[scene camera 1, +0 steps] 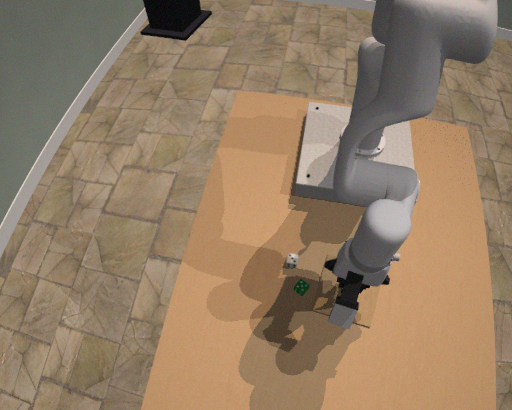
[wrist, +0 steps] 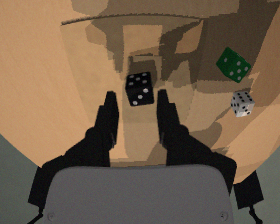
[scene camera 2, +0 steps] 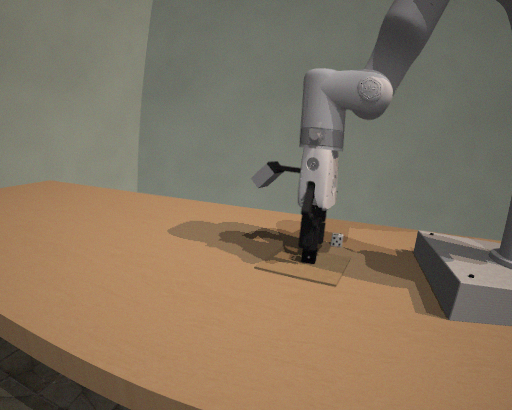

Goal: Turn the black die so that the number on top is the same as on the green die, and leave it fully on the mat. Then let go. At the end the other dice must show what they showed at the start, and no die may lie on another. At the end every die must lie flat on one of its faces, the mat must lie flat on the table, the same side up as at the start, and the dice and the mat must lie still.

Labels:
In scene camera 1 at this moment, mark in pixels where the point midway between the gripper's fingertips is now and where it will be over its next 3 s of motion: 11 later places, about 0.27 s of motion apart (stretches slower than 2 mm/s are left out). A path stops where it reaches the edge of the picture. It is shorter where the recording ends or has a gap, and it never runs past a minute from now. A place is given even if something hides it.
My gripper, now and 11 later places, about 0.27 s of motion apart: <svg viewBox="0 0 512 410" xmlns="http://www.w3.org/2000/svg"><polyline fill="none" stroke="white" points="350,284 350,284 350,285 349,287 348,288 348,288 352,284 355,277 358,274 358,274 359,279 359,281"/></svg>

